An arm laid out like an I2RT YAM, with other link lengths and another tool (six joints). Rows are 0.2 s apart.
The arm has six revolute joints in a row. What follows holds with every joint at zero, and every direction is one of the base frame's.
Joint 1 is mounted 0.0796 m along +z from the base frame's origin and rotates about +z.
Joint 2 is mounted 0.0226 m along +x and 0.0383 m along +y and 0.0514 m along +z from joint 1 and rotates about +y.
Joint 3 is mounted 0.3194 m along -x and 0.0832 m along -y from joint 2 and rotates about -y.
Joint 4 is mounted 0.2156 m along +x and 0.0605 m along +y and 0.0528 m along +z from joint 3 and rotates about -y.
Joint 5 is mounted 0.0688 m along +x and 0.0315 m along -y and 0.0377 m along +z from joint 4 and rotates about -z.
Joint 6 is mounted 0.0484 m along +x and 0.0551 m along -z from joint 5 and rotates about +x.
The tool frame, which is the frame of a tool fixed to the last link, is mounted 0.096 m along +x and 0.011 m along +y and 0.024 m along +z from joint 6; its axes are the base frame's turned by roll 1.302, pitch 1.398 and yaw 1.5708 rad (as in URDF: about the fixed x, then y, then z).
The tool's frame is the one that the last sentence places.
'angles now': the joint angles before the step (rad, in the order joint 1, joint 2, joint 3, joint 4, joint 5, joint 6). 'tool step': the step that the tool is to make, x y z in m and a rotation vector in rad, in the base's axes. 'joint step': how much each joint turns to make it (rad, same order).
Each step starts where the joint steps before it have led.
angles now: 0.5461, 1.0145, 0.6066, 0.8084, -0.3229, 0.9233
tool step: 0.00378, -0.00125, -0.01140, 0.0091, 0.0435, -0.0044
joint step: -0.0015, 0.0044, -0.0300, 0.0108, 0.0141, 0.0284
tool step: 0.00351, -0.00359, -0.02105, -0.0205, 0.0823, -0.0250
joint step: 0.0000, -0.0185, -0.0323, -0.0626, 0.0319, 0.0161
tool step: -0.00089, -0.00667, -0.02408, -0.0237, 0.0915, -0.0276
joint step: 0.0000, -0.0386, -0.0377, -0.0863, 0.0336, 0.0199
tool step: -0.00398, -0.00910, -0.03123, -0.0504, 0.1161, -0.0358
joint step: 0.0000, -0.0568, -0.0323, -0.1473, 0.0379, 0.0116
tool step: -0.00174, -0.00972, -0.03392, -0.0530, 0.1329, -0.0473
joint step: 0.0000, -0.0367, -0.0229, -0.1508, 0.0478, 0.0227
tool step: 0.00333, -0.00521, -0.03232, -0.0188, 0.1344, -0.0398
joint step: -0.0001, 0.0162, -0.0291, -0.0713, 0.0340, 0.0579
